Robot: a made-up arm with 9 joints. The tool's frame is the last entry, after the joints. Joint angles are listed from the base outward. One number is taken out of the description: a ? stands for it. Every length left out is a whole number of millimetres.
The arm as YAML. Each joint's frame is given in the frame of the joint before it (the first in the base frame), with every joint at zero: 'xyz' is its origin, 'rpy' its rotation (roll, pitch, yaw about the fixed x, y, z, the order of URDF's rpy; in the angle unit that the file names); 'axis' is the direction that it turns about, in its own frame. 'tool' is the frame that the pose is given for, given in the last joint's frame.
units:
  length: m
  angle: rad
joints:
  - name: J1
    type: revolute
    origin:
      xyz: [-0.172, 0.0, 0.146]
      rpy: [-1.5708, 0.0, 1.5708]
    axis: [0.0, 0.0, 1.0]
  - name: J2
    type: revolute
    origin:
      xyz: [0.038, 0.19, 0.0]
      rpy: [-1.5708, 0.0, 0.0]
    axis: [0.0, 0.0, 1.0]
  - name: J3
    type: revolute
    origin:
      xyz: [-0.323, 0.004, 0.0]
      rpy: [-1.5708, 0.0, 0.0]
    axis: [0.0, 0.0, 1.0]
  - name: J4
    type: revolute
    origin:
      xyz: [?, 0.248, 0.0]
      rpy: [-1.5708, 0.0, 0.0]
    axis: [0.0, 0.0, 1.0]
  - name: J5
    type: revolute
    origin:
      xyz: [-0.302, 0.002, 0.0]
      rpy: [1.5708, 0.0, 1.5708]
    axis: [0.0, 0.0, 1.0]
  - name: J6
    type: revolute
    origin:
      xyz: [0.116, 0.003, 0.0]
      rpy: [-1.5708, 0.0, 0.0]
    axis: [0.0, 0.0, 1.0]
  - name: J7
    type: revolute
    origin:
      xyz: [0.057, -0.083, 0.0]
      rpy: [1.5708, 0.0, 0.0]
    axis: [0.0, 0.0, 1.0]
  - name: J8
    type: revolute
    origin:
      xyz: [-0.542, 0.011, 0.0]
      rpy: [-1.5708, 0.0, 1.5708]
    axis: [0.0, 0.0, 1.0]
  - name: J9
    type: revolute
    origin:
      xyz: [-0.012, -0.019, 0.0]
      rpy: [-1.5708, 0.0, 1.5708]
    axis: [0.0, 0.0, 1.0]
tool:
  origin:
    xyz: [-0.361, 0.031, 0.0]
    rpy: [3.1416, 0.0, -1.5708]
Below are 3 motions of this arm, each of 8 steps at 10 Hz.
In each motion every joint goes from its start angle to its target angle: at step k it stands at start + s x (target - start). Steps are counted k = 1, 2, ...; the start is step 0. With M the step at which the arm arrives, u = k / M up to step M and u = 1 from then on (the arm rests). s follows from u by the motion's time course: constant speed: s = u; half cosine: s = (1 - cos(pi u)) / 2; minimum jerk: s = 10 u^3 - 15 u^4 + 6 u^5.
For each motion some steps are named. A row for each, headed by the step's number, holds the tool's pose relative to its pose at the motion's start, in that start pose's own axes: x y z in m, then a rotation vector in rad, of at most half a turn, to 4 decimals.
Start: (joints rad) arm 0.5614 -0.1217 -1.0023 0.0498 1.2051 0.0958 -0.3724 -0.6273 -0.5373
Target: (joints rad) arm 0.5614 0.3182 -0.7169 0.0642 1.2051 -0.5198 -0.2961 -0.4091 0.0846
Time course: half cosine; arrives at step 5
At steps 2, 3, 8:
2: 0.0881 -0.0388 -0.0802 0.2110 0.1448 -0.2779
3: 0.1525 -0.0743 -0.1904 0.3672 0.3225 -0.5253
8: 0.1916 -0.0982 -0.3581 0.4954 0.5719 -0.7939

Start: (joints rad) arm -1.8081 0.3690 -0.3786 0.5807 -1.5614 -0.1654 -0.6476 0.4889 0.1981
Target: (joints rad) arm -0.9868 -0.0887 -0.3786 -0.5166 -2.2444 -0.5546 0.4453 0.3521 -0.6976
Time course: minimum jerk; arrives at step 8
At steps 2, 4, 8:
2: -0.0287 0.0058 -0.0634 -0.0467 0.0581 0.1489
4: -0.1307 -0.0240 -0.2307 -0.1248 0.2464 0.7132
8: -0.1985 -0.0888 -0.3335 -0.0046 0.4492 1.4275

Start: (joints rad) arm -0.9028 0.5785 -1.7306 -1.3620 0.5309 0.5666 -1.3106 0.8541 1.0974
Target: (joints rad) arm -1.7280 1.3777 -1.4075 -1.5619 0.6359 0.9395 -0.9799 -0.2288 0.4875
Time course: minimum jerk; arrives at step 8
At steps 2, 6, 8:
2: 0.1020 0.0174 -0.0783 -0.1372 0.0034 -0.0643
6: 0.2653 -0.4082 -0.6601 -1.3158 0.6272 0.0342
8: 0.2092 -0.4879 -0.6712 -1.4406 0.7808 0.1236

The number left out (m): 0.051
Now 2 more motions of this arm.
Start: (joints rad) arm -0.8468 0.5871 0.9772 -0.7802 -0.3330 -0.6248 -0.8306 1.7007 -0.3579
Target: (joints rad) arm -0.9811 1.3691 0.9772 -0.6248 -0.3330 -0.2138 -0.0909 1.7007 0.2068
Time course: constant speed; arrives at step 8
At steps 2, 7, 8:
2: 0.0373 -0.0266 0.1783 0.0403 -0.1341 -0.2825
7: -0.0465 -0.1007 0.5476 0.2616 -0.3529 -0.8946
8: -0.0865 -0.1140 0.5953 0.3158 -0.3726 -1.0018

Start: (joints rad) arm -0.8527 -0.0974 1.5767 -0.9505 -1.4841 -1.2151 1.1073 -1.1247 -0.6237
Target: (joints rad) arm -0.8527 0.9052 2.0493 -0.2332 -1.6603 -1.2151 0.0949 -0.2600 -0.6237
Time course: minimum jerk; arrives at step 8
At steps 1, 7, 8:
1: -0.0024 -0.0093 0.0078 0.0245 -0.0228 -0.0047
7: -0.3619 -0.6834 -0.1386 1.7095 -1.3393 -0.3720
8: -0.3659 -0.6899 -0.1530 1.7408 -1.3571 -0.3814

